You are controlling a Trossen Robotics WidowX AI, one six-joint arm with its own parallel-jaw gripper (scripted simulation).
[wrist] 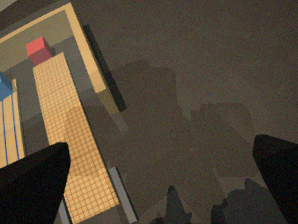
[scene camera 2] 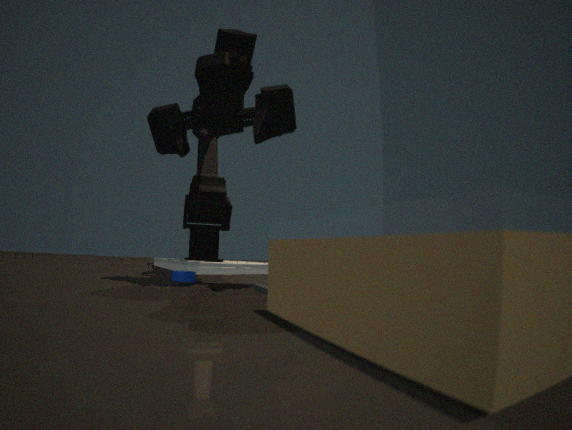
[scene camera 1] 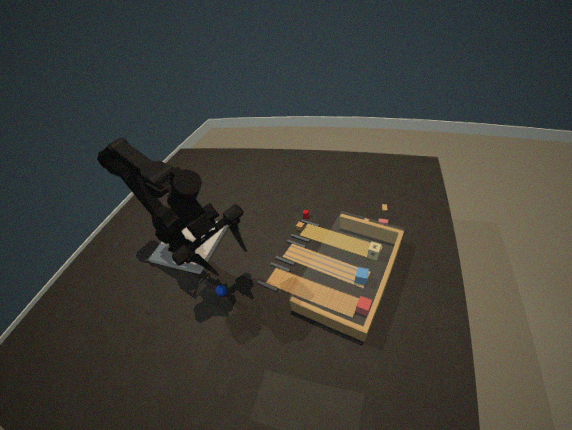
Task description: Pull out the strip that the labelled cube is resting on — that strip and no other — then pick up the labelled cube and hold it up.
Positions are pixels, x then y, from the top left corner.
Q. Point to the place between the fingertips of the gripper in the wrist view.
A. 164, 149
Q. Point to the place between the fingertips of the gripper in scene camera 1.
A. At 232, 263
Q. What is the gripper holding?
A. Nothing.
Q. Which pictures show the gripper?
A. The wrist view, scene camera 2 and scene camera 1: all of them.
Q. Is the gripper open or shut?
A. Open.
